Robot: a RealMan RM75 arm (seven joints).
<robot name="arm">
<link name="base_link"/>
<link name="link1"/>
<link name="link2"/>
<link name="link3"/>
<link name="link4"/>
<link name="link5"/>
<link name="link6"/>
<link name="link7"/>
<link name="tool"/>
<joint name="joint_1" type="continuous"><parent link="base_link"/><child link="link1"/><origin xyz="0 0 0.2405"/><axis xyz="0 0 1"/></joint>
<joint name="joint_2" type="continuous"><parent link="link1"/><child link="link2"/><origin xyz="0 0 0" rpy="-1.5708 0 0"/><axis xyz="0 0 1"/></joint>
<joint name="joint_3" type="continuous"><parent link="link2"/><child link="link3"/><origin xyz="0 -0.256 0" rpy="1.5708 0 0"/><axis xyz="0 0 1"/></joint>
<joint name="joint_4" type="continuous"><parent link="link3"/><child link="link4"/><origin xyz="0 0 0" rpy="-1.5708 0 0"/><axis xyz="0 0 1"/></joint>
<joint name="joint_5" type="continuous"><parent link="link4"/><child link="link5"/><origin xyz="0 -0.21 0" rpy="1.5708 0 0"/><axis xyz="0 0 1"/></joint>
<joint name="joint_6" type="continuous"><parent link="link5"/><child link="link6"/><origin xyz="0 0 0" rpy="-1.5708 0 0"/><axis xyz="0 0 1"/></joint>
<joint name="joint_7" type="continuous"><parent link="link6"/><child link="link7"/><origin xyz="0 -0.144 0" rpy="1.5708 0 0"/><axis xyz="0 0 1"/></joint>
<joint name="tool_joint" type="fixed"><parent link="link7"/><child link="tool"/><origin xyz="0 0 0"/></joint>
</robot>
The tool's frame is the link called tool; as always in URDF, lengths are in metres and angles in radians. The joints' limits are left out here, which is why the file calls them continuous.
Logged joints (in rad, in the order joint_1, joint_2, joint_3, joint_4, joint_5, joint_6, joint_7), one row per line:
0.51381, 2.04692, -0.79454, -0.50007, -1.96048, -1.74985, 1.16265
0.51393, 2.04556, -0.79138, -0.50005, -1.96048, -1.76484, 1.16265
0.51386, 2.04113, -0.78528, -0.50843, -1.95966, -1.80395, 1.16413
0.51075, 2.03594, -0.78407, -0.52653, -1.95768, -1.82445, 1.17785
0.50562, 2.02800, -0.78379, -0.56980, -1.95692, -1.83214, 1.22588
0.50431, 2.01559, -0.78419, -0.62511, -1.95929, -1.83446, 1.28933
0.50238, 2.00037, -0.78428, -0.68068, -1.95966, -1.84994, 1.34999
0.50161, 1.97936, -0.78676, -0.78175, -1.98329, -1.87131, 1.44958
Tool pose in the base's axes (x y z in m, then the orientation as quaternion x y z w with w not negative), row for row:
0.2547, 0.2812, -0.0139, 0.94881, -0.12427, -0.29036, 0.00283
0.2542, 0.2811, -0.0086, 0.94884, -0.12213, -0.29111, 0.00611
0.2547, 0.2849, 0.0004, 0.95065, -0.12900, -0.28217, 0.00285
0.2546, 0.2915, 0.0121, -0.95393, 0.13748, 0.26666, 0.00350
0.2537, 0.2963, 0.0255, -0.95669, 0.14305, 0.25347, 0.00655
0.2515, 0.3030, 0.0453, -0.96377, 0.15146, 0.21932, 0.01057
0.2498, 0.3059, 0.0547, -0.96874, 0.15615, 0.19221, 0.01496
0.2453, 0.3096, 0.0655, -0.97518, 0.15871, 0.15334, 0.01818
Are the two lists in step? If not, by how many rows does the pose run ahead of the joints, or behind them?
The pose runs 2 rows ahead of the joints: the pose in row i belongs to the joints in row i + 2.
